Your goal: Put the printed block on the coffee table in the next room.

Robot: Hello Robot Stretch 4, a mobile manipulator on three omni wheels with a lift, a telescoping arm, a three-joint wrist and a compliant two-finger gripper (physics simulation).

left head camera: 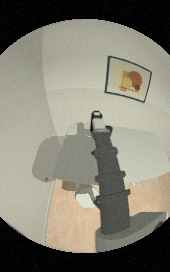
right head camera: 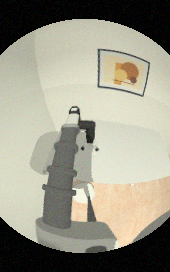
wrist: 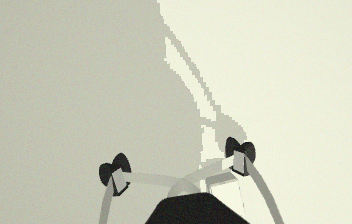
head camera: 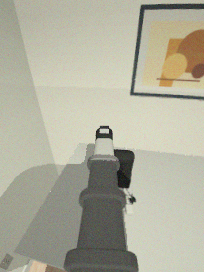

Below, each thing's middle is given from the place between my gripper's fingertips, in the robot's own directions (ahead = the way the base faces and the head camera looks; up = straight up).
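Labels:
The framed picture [right head camera: 118, 70] is 45 cm ahead of my hand, 36 cm to the right of it and 66 cm above it. As for the printed block [wrist: 225, 186], my gripper is 5 cm past it, 1 cm below it and 4 cm to the left of it. Going by their middles, the printed block is the nearest to my gripper of the things named here.

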